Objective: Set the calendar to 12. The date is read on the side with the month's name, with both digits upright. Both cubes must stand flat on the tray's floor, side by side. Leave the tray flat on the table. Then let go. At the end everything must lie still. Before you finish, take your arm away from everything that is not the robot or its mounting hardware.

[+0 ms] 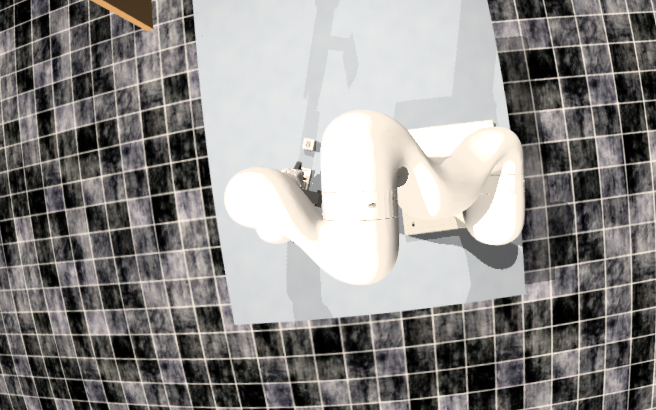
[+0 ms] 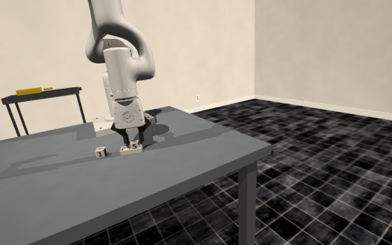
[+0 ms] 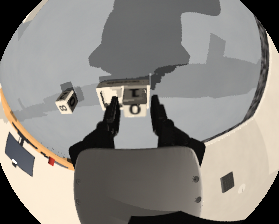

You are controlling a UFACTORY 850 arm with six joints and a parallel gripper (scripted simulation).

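Now: hand 1 cm past the calendar tray, 2 cm to the left of it and 4 cm above it.
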